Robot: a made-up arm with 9 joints. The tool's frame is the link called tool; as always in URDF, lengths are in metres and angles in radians. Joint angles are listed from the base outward. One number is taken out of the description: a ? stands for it. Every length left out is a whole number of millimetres.
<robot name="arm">
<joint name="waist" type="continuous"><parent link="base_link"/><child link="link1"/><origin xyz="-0.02 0.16 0.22" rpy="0 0 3.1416"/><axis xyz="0 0 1"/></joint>
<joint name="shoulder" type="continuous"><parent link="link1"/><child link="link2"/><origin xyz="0.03 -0.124 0" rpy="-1.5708 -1.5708 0"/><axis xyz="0 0 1"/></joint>
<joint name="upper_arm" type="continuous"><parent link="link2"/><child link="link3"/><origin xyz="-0.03 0.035 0" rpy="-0.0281 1.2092 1.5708"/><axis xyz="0 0 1"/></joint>
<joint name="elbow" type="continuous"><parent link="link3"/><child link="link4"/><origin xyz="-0.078 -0.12 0" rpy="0 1.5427 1.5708"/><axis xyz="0 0 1"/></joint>
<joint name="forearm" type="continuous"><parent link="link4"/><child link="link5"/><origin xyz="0.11 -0.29 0" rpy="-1.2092 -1.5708 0"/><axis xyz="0 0 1"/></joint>
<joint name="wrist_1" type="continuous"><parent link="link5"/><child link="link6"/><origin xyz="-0.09 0.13 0" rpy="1.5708 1.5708 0"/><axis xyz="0 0 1"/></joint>
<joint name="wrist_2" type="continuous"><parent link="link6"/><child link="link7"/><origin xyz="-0.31 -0.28 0" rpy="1.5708 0 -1.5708"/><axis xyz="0 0 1"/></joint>
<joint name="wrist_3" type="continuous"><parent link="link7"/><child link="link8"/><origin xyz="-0.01 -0.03 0" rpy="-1.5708 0 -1.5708"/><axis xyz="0 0 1"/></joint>
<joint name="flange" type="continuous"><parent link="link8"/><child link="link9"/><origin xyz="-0.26 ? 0" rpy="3.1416 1.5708 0"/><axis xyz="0 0 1"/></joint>
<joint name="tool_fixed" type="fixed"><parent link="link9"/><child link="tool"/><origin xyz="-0.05 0.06 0" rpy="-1.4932 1.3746 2.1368"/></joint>
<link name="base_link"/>
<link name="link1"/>
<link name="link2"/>
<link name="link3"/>
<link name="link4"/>
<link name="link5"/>
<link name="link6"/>
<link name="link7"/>
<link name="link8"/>
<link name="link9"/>
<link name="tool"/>
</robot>
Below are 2 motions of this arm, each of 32 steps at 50 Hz.
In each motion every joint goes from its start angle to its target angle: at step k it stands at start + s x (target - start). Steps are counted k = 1, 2, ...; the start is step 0. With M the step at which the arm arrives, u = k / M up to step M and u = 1 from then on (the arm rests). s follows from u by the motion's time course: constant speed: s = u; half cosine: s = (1 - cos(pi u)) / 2; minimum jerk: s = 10 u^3 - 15 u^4 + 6 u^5.
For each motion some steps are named. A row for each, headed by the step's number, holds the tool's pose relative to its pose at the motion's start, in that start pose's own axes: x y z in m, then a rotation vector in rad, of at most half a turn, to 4 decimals.
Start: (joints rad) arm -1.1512 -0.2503 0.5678 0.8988 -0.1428 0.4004 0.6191 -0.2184 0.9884
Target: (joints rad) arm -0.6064 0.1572 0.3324 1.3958 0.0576 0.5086 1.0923 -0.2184 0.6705
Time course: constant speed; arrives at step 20
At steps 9, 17, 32:
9: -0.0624 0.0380 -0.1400 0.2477 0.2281 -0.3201
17: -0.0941 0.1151 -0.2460 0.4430 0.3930 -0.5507
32: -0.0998 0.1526 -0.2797 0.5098 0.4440 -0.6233

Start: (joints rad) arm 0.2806 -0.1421 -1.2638 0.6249 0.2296 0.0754 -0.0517 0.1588 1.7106
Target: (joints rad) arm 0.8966 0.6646 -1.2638 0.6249 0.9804 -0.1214 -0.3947 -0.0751 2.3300
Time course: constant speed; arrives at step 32
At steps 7, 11, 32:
7: -0.0700 -0.0008 0.0304 -0.1582 -0.0804 -0.1828
11: -0.1068 0.0136 0.0359 -0.2291 -0.1257 -0.2894
32: -0.1747 0.1963 -0.0396 -0.3720 -0.3461 -0.8335

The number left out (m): -0.02
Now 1 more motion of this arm.
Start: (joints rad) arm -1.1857 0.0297 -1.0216 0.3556 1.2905 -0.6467 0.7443 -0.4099 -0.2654
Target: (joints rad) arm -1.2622 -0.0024 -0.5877 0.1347 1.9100 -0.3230 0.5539 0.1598 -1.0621
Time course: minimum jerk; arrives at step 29
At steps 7, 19, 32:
7: 0.0109 -0.0084 0.0010 0.1272 -0.0194 0.1192
19: 0.1115 -0.0124 0.0228 0.9056 -0.0376 1.0034
32: 0.1396 -0.0021 0.0428 1.0907 -0.0041 1.3089

